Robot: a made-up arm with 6 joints.
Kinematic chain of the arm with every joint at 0, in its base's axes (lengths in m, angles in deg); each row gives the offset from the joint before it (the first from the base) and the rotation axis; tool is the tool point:
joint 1: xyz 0 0 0.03 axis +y
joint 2: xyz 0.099 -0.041 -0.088 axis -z
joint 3: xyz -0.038 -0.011 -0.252 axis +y
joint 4: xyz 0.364 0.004 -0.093 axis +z
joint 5: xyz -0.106 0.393 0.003 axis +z
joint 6: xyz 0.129 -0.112 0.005 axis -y
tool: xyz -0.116 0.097 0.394
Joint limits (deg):
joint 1: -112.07..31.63
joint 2: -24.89..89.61
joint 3: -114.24..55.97
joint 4: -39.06..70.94
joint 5: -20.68..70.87
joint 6: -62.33..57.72
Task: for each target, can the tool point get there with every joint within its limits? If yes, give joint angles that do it. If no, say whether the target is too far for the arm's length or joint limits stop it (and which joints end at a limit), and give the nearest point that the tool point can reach.
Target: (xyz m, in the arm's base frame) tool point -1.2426 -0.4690 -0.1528
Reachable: no: joint limits stop it (at a limit: joint 1, joint 2, joint 4, joint 6) | nearest point -0.6954 -0.2791 0.1785 | short by 0.667 m
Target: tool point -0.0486 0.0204 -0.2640
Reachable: yes | joints 5.09 11.69 -80.52 31.85 44.99 46.98
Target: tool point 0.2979 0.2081 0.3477
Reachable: yes | joints -12.77 62.35 -63.98 -0.77 -5.27 -31.73
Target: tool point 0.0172 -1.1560 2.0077
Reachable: no: too far | nearest point 0.1513 -0.6006 1.1337 | short by 1.044 m
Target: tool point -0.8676 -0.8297 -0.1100
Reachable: no: joint limits stop it (at a limit: joint 1, joint 2, joint 4, joint 6) | nearest point -0.5430 -0.5453 0.1803 | short by 0.520 m
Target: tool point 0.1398 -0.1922 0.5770
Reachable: yes | joints -39.54 57.00 -39.76 -28.41 -3.41 -41.33
